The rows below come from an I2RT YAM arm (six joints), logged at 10 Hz.
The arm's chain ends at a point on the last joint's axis. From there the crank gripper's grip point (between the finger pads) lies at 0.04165 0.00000 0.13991 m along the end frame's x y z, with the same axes.
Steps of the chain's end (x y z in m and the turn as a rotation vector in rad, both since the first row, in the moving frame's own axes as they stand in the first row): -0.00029 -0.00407 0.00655 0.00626 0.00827 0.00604; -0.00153 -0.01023 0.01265 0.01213 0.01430 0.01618; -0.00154 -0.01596 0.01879 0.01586 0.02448 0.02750; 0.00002 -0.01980 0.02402 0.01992 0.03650 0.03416; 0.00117 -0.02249 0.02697 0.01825 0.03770 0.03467; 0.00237 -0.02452 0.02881 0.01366 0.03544 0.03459
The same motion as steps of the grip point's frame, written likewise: 0.00087 -0.00469 0.00620 0.00626 0.00827 0.00604; 0.00047 -0.01123 0.01203 0.01213 0.01430 0.01618; 0.00189 -0.01698 0.01772 0.01586 0.02448 0.02750; 0.00512 -0.02106 0.02239 0.01992 0.03650 0.03416; 0.00643 -0.02349 0.02529 0.01825 0.03770 0.03467; 0.00731 -0.02489 0.02724 0.01366 0.03544 0.03459
